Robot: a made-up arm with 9 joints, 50 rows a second.
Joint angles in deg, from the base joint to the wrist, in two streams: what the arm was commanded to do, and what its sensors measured. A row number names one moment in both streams.
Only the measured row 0 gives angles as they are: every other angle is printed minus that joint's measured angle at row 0.
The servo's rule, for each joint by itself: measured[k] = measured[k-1] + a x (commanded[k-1-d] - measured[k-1]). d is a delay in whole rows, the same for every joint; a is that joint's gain. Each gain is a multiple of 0.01, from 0.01 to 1. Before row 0 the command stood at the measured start. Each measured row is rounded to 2 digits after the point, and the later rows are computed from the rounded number. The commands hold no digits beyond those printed.
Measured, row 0: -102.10 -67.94 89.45 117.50 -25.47 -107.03 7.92 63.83 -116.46
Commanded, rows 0 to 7: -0.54 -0.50 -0.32 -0.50 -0.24 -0.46 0.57 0.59 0.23; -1.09 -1.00 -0.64 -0.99 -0.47 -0.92 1.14 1.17 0.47; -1.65 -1.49 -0.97 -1.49 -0.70 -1.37 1.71 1.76 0.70; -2.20 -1.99 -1.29 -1.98 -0.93 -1.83 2.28 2.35 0.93; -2.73 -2.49 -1.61 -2.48 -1.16 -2.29 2.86 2.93 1.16; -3.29 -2.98 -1.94 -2.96 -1.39 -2.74 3.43 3.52 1.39; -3.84 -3.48 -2.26 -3.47 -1.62 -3.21 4.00 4.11 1.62; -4.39 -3.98 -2.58 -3.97 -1.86 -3.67 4.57 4.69 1.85
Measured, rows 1 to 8: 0.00 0.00 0.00 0.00 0.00 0.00 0.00 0.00 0.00; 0.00 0.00 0.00 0.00 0.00 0.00 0.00 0.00 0.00; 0.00 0.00 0.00 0.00 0.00 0.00 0.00 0.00 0.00; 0.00 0.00 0.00 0.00 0.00 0.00 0.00 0.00 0.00; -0.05 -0.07 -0.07 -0.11 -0.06 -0.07 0.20 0.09 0.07; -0.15 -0.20 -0.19 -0.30 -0.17 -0.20 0.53 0.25 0.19; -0.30 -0.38 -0.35 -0.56 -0.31 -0.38 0.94 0.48 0.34; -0.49 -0.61 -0.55 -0.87 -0.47 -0.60 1.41 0.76 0.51
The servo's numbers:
d 4
a 0.10 0.14 0.21 0.22 0.26 0.15 0.35 0.15 0.29

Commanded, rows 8 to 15: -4.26 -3.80 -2.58 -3.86 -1.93 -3.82 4.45 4.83 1.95; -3.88 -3.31 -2.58 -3.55 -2.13 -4.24 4.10 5.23 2.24; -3.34 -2.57 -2.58 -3.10 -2.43 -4.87 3.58 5.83 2.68; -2.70 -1.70 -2.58 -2.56 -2.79 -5.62 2.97 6.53 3.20; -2.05 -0.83 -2.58 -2.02 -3.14 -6.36 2.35 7.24 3.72; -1.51 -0.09 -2.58 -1.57 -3.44 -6.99 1.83 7.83 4.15; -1.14 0.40 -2.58 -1.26 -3.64 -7.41 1.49 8.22 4.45; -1.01 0.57 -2.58 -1.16 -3.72 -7.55 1.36 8.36 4.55
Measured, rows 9 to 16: -0.71 -0.87 -0.77 -1.22 -0.65 -0.85 1.92 1.09 0.70; -0.97 -1.17 -1.02 -1.60 -0.84 -1.13 2.45 1.45 0.90; -1.26 -1.49 -1.28 -2.01 -1.04 -1.44 2.99 1.85 1.11; -1.57 -1.84 -1.55 -2.44 -1.25 -1.77 3.54 2.28 1.32; -1.84 -2.11 -1.77 -2.75 -1.43 -2.08 3.86 2.66 1.50; -2.04 -2.28 -1.94 -2.93 -1.61 -2.40 3.94 3.05 1.71; -2.17 -2.32 -2.07 -2.97 -1.82 -2.77 3.81 3.47 1.99; -2.22 -2.23 -2.18 -2.88 -2.07 -3.20 3.52 3.93 2.34
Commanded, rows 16 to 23: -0.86 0.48 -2.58 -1.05 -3.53 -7.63 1.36 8.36 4.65; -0.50 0.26 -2.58 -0.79 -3.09 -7.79 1.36 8.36 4.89; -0.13 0.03 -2.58 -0.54 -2.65 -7.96 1.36 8.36 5.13; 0.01 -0.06 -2.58 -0.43 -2.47 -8.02 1.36 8.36 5.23; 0.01 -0.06 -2.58 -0.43 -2.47 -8.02 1.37 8.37 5.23; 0.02 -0.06 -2.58 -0.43 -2.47 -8.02 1.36 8.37 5.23; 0.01 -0.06 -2.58 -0.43 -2.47 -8.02 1.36 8.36 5.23; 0.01 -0.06 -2.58 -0.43 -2.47 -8.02 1.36 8.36 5.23
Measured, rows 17 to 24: -2.20 -2.03 -2.26 -2.69 -2.35 -3.67 3.11 4.43 2.74; -2.13 -1.76 -2.33 -2.44 -2.63 -4.17 2.66 4.94 3.15; -2.03 -1.46 -2.38 -2.18 -2.89 -4.66 2.25 5.43 3.53; -1.93 -1.18 -2.42 -1.96 -3.11 -5.09 1.94 5.87 3.83; -1.82 -0.95 -2.45 -1.76 -3.22 -5.47 1.74 6.24 4.07; -1.69 -0.78 -2.48 -1.55 -3.19 -5.82 1.61 6.56 4.31; -1.53 -0.67 -2.50 -1.33 -3.05 -6.14 1.52 6.83 4.55; -1.38 -0.58 -2.52 -1.13 -2.90 -6.42 1.46 7.06 4.75
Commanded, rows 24 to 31: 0.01 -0.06 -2.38 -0.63 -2.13 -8.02 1.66 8.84 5.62; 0.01 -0.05 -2.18 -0.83 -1.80 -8.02 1.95 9.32 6.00; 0.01 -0.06 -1.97 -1.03 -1.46 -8.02 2.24 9.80 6.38; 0.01 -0.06 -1.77 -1.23 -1.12 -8.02 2.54 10.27 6.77; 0.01 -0.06 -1.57 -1.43 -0.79 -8.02 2.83 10.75 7.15; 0.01 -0.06 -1.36 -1.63 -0.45 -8.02 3.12 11.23 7.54; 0.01 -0.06 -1.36 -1.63 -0.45 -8.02 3.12 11.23 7.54; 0.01 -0.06 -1.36 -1.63 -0.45 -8.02 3.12 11.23 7.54
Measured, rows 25 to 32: -1.24 -0.51 -2.53 -0.98 -2.79 -6.66 1.43 7.26 4.89; -1.11 -0.45 -2.54 -0.86 -2.71 -6.86 1.41 7.43 4.99; -1.00 -0.40 -2.55 -0.77 -2.65 -7.03 1.39 7.57 5.06; -0.90 -0.35 -2.56 -0.70 -2.60 -7.18 1.38 7.69 5.11; -0.81 -0.31 -2.52 -0.68 -2.48 -7.31 1.48 7.86 5.26; -0.73 -0.27 -2.45 -0.71 -2.30 -7.42 1.64 8.08 5.47; -0.66 -0.24 -2.35 -0.78 -2.08 -7.51 1.85 8.34 5.73; -0.59 -0.21 -2.23 -0.88 -1.83 -7.59 2.09 8.63 6.03
